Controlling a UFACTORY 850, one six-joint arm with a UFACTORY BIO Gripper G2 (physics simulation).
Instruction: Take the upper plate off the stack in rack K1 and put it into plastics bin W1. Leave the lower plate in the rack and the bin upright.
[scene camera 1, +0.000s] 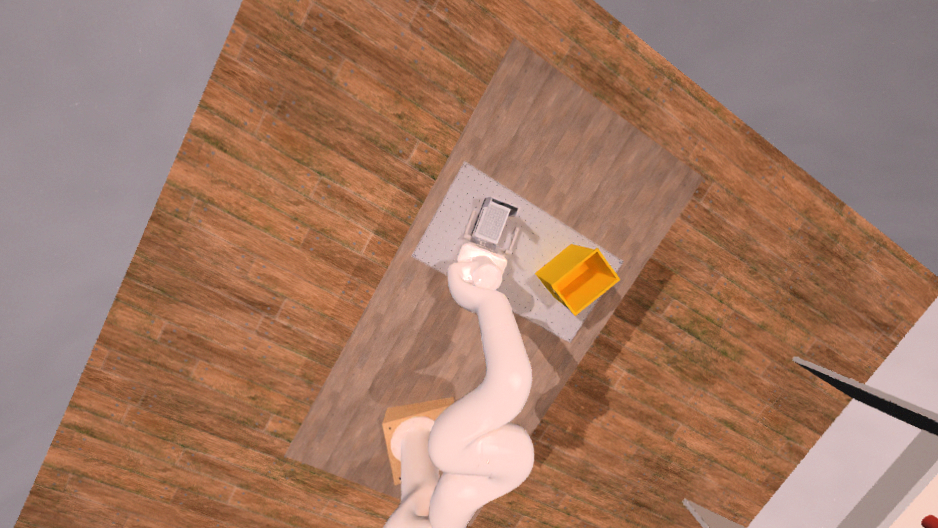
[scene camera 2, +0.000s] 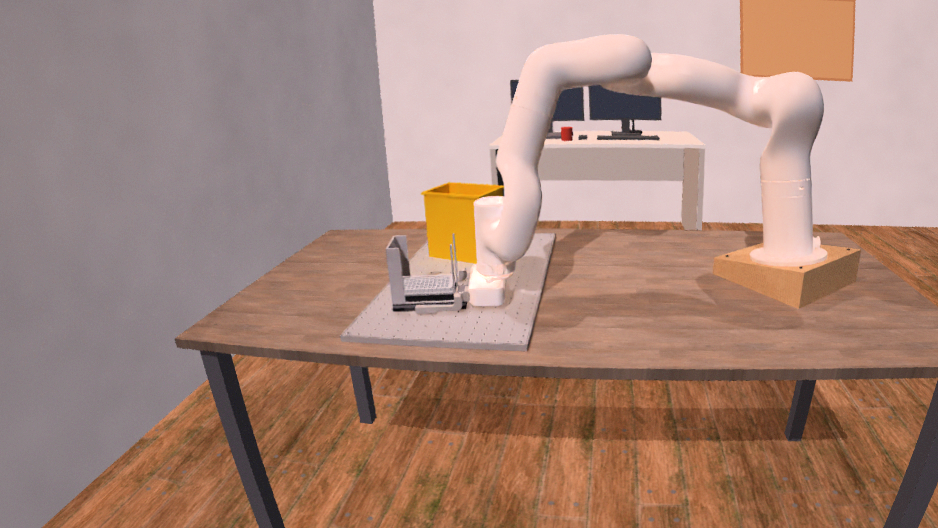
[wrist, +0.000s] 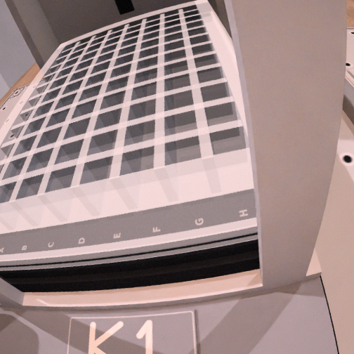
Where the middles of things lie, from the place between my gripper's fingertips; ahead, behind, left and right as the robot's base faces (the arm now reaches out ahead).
Scene:
My hand is 32 cm to the left of the yellow bin W1 (scene camera 2: 449, 208) and 8 cm below it.

